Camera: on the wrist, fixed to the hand. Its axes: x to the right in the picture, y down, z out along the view.
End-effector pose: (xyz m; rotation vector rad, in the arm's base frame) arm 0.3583 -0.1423 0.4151 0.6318 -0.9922 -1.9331
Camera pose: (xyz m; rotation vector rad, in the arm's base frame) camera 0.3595 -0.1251 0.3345 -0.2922 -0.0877 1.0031
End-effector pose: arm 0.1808 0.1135 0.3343 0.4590 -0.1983 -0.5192
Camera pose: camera 0.1519 0.0784 0.2655 -0.1669 0.3308 2.5795
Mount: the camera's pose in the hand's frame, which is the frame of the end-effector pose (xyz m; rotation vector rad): -0.0111 -0.0718 -0.0390 0.1727 -1.0509 -2.9117
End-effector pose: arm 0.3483 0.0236 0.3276 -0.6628 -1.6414 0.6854
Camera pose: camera 0.3844 -0.0293 0.3795 2.3719 -1.3942 -1.2235
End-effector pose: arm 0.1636 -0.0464 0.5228 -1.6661 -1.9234 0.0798
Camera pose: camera 0.1185 -0.0847 0.5802 -1.9592 1.9829 0.0643
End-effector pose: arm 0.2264 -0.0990 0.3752 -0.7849 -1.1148 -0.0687
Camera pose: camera 0.2211 -0.1786 0.3961 -1.4467 1.7517 1.6429
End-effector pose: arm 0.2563 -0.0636 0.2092 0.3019 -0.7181 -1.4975
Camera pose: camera 0.2234 -0.0685 0.1337 -0.2507 0.3160 1.4681
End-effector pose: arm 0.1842 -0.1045 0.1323 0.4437 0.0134 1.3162
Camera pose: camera 0.2380 -0.1159 0.0708 0.5777 -0.0808 -1.8229
